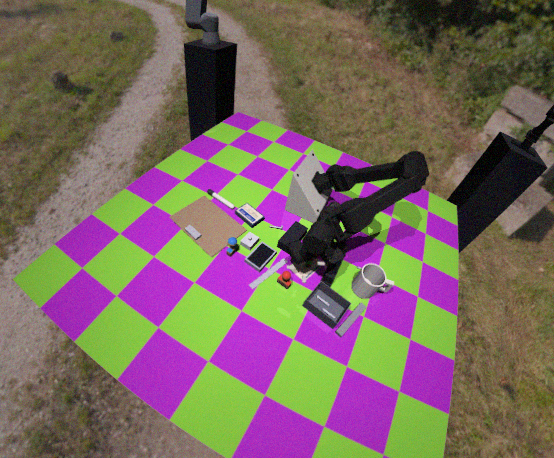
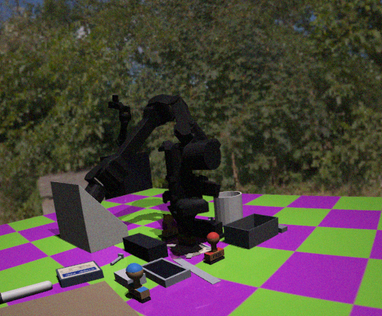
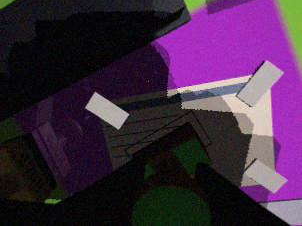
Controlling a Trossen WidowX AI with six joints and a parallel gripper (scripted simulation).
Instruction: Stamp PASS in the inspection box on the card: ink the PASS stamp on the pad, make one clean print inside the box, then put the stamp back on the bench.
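Right now the green-knobbed stamp is right at my gripper tip. Also, from my gripper tip: yellow-knobbed stamp: 8 cm behind, 3 cm to the left, 1 cm below; card: 3 cm below, 1 cm ahead; black bar: 8 cm to the left, 2 cm behind, 1 cm below.
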